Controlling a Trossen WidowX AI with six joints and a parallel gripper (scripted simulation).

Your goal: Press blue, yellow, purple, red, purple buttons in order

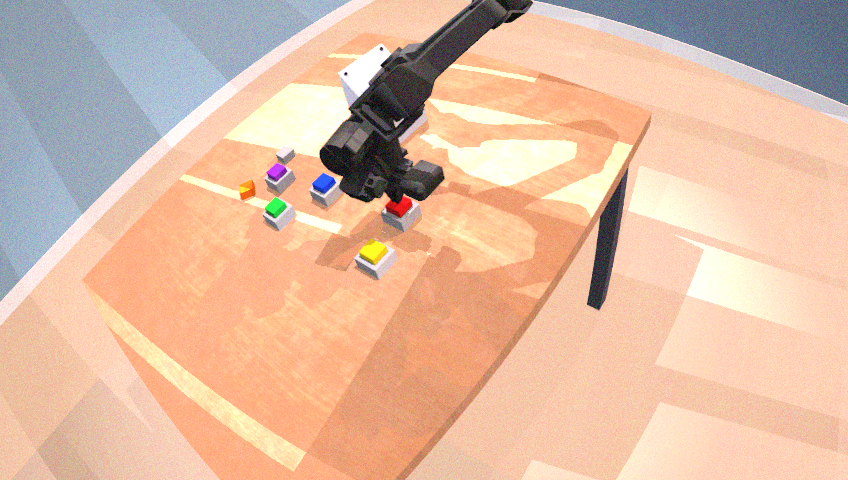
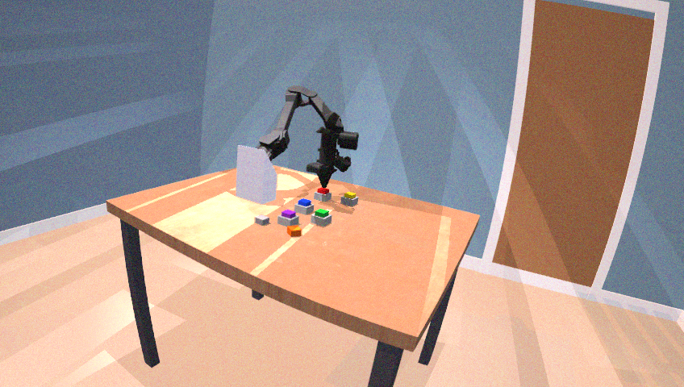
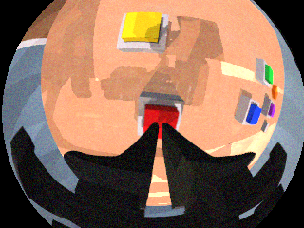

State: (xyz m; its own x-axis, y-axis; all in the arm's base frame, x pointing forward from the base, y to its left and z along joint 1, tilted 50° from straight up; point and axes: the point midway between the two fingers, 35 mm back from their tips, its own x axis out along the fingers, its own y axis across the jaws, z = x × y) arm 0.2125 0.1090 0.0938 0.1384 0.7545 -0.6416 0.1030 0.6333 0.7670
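Now: the purple button 1 cm ahead of my gripper tip, 30 cm to the right of it and 1 cm below it. The rest, counted from my gripper tip: blue button: 17 cm to the right, 1 cm below; then yellow button: 10 cm ahead, 2 cm to the left, 1 cm below; then red button: 1 cm below.
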